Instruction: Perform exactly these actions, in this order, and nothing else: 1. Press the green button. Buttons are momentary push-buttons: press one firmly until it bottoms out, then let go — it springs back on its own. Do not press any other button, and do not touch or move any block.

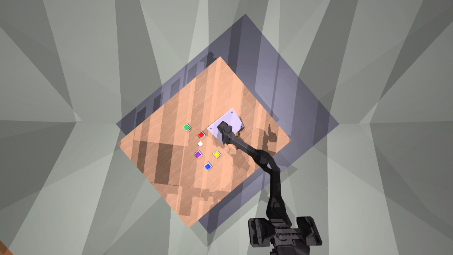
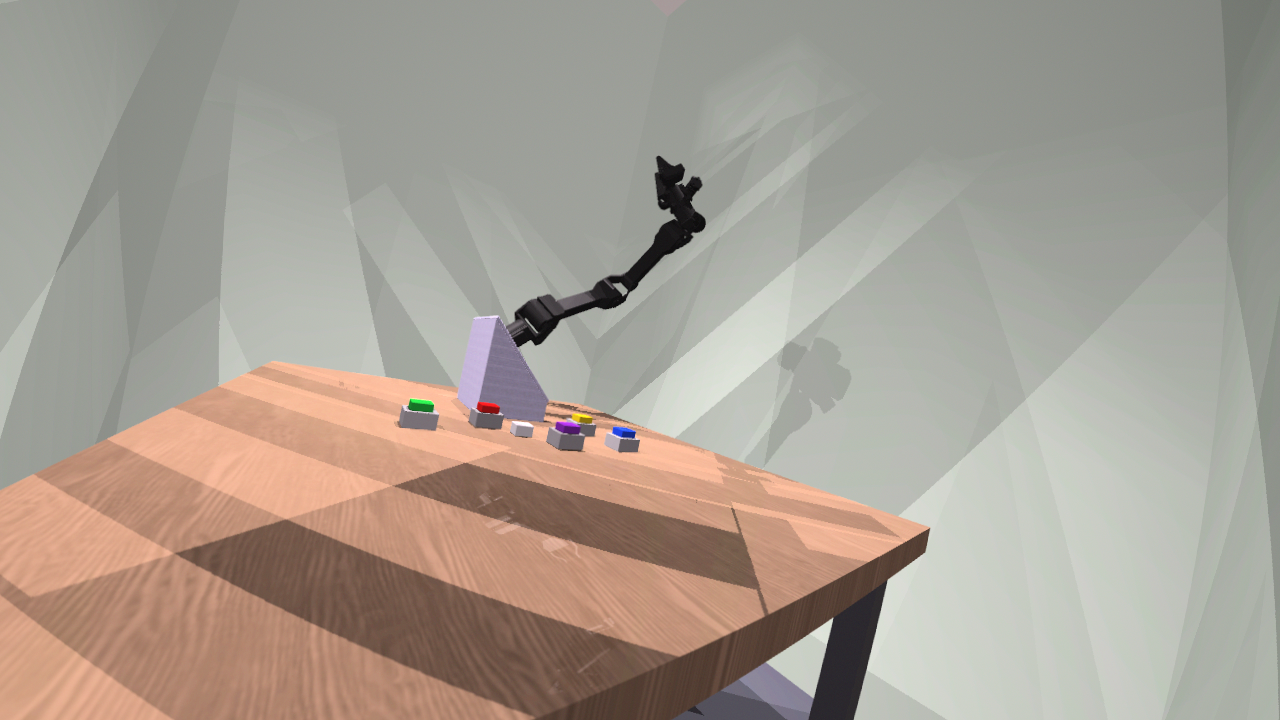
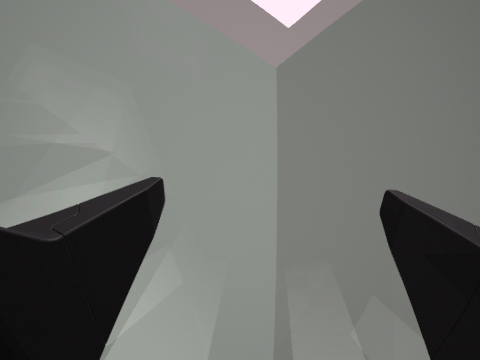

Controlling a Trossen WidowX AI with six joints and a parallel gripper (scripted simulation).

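The green button lies 730 mm below my gripper tip, 510 mm to the right of it and 150 mm ahead of it. Round my gripper tip: purple button 730 mm below, 300 mm to the right, 240 mm ahead; yellow button 730 mm below, 190 mm to the right, 140 mm ahead; blue button 730 mm below, 260 mm ahead, 180 mm to the right.
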